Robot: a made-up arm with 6 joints. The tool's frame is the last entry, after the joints.
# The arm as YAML. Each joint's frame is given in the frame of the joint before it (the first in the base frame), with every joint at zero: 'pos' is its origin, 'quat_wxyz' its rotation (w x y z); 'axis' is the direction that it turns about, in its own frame. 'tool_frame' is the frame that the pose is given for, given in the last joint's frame.
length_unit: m
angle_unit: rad
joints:
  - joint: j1
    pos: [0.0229, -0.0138, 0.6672]
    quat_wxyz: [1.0, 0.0, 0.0, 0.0]
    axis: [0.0, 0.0, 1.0]
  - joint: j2
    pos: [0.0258, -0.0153, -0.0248]
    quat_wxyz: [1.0, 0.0, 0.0, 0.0]
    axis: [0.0, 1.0, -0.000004]
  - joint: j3
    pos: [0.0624, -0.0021, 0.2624]
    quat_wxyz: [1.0, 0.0, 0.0, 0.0]
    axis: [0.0, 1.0, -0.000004]
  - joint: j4
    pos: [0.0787, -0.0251, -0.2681]
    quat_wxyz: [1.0, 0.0, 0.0, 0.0]
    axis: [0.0, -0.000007, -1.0]
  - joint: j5
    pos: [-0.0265, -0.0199, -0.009]
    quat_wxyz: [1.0, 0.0, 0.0, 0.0]
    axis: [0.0, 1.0, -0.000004]
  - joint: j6
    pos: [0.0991, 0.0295, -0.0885]
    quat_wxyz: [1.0, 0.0, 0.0, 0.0]
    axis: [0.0, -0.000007, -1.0]
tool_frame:
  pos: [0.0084, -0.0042, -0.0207]
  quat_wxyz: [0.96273, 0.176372, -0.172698, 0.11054]
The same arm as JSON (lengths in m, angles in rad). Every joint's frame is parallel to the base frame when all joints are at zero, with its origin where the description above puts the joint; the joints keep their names.
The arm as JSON. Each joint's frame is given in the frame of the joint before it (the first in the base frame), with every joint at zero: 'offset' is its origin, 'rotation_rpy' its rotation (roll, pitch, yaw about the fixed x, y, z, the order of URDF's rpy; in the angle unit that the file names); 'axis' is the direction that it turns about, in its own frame. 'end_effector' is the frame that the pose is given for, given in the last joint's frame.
{"length_unit": "m", "angle_unit": "rad", "chain": [{"id": "j1", "offset": [0.0229, -0.0138, 0.6672], "rotation_rpy": [0.0, 0.0, 0.0], "axis": "+z"}, {"id": "j2", "offset": [0.0258, -0.0153, -0.0248], "rotation_rpy": [0.0, 0.0, 0.0], "axis": "+y"}, {"id": "j3", "offset": [0.0624, -0.0021, 0.2624], "rotation_rpy": [0.0, 0.0, 0.0], "axis": "+y"}, {"id": "j4", "offset": [0.0787, -0.0251, -0.2681], "rotation_rpy": [0.0, 0.0, 0.0], "axis": "-z"}, {"id": "j5", "offset": [-0.0265, -0.0199, -0.009], "rotation_rpy": [0.0, 0.0, 0.0], "axis": "+y"}, {"id": "j6", "offset": [0.0991, 0.0295, -0.0885], "rotation_rpy": [0.0, 0.0, 0.0], "axis": "-z"}], "end_effector": {"offset": [0.0084, -0.0042, -0.0207], "rotation_rpy": [0.3306, -0.3806, 0.1644]}}
